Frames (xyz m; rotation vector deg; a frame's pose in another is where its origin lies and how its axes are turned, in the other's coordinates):
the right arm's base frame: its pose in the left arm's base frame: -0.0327 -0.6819 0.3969 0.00 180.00 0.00
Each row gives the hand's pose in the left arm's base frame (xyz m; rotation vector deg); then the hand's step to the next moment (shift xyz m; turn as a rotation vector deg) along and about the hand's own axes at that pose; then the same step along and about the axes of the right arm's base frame.
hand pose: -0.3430 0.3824 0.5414 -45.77 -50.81 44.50
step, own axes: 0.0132 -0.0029 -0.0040 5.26 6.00 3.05
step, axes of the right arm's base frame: -0.0097 0.0086 -0.0055 1.94 8.08 1.98
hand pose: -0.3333 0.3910 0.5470 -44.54 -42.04 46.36
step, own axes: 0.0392 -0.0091 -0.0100 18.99 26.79 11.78
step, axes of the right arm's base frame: -0.0303 0.0254 -0.0127 9.38 31.76 10.97
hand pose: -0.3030 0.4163 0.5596 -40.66 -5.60 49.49
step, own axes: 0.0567 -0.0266 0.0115 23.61 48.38 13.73
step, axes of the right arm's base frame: -0.0510 0.0356 -0.0138 21.32 45.61 23.50
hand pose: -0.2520 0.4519 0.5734 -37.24 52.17 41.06
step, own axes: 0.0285 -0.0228 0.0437 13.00 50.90 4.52
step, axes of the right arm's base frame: -0.0501 0.0271 0.0001 32.04 37.29 19.04
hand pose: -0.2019 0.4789 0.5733 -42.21 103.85 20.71
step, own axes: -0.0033 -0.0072 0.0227 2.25 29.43 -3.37
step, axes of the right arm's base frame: -0.0221 0.0085 0.0044 21.82 19.77 3.98
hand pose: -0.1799 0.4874 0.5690 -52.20 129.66 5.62
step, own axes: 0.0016 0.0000 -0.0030 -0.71 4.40 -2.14
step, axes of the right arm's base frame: 0.0025 -0.0019 -0.0013 3.65 3.07 -1.30
